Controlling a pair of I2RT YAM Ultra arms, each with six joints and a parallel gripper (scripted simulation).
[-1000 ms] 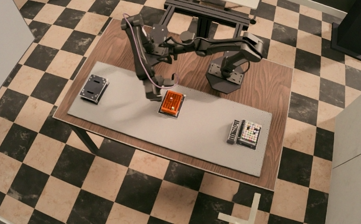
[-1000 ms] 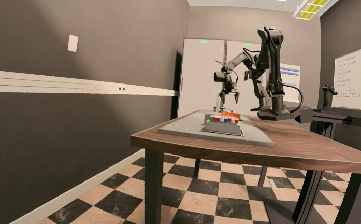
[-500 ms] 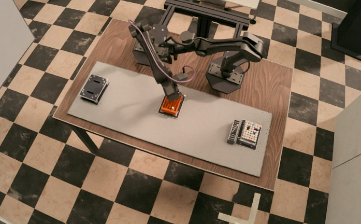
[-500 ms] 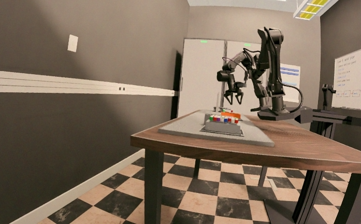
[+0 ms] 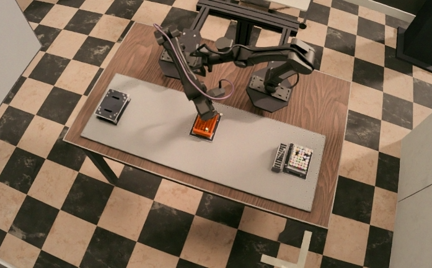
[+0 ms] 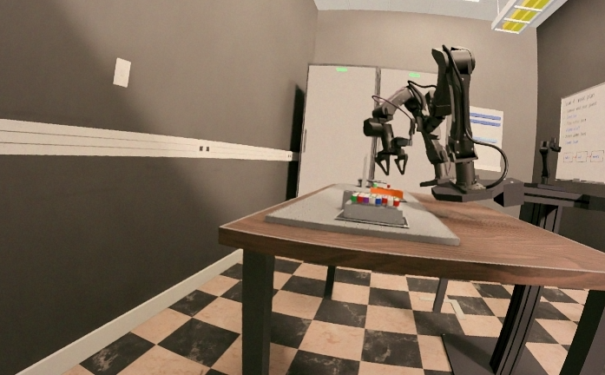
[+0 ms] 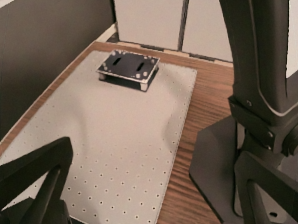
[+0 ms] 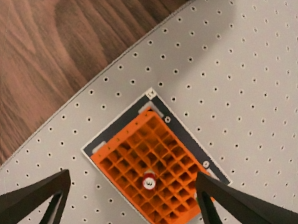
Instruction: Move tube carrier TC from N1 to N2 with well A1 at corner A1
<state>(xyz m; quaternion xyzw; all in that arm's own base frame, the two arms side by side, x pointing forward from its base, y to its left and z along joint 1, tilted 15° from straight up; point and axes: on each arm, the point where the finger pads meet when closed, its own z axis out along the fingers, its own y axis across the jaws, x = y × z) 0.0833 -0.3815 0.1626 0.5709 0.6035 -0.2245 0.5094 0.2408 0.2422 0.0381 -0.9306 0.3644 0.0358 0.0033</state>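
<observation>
The orange tube carrier TC is 3 cm ahead of my right hand and 8 cm below it. Round my right hand: black raised nest N2: 12 cm ahead, 46 cm to the right, 6 cm below; then black transfer nest N1: 3 cm ahead, 10 cm below; then forceps holder H1: 7 cm ahead, 39 cm to the left, 9 cm below.
</observation>
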